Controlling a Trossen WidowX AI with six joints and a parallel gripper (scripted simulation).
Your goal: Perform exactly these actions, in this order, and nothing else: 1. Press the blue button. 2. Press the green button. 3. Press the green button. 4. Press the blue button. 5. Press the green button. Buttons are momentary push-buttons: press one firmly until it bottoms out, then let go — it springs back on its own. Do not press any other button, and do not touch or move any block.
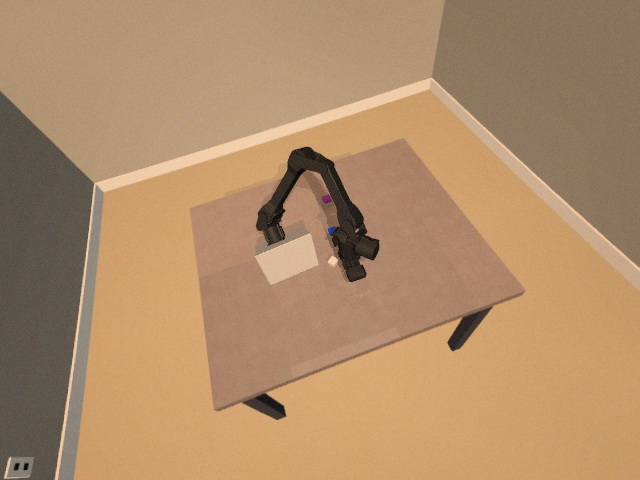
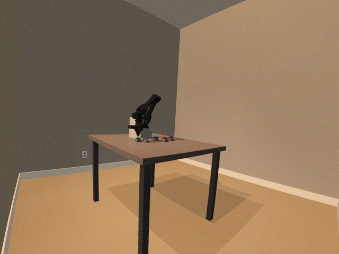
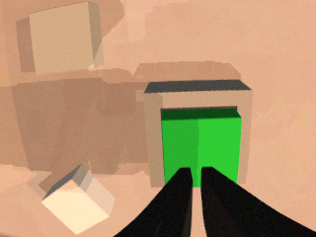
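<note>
Right now my gripper tip is 20 mm above the green button. Round my gripper tip: cream block: 70 mm to the left, 40 mm below, 40 mm behind; red button: 250 mm to the left, 70 mm ahead, 20 mm below; blue button: 190 mm to the left, 20 mm below.
</note>
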